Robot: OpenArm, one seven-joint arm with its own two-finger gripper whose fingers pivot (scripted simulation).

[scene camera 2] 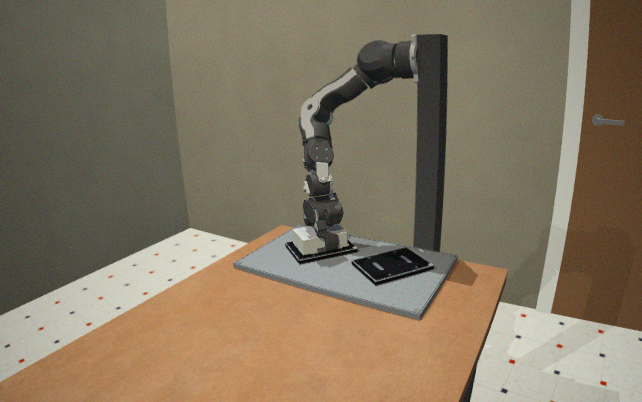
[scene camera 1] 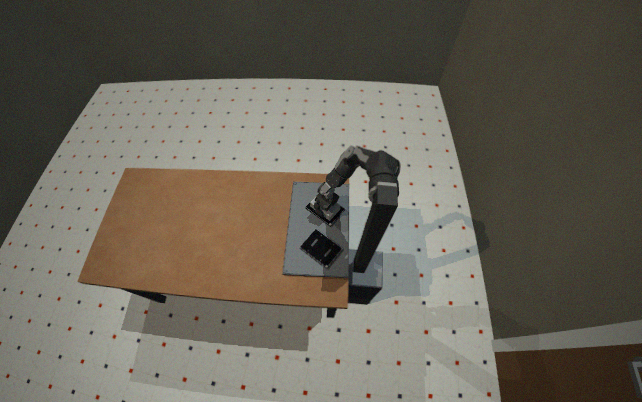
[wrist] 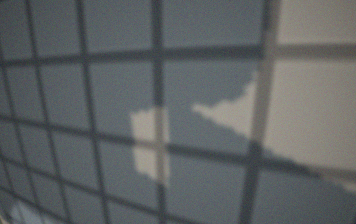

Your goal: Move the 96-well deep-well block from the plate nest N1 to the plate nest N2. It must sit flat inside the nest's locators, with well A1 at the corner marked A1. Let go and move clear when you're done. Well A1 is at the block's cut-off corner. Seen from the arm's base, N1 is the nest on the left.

Labels:
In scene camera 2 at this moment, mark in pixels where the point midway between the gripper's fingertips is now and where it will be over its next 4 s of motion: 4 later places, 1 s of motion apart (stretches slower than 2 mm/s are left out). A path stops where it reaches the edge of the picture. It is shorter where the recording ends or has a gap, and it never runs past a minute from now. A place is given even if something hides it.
The gripper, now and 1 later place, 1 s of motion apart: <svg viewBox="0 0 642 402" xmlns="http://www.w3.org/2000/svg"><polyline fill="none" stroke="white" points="320,244 320,229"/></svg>

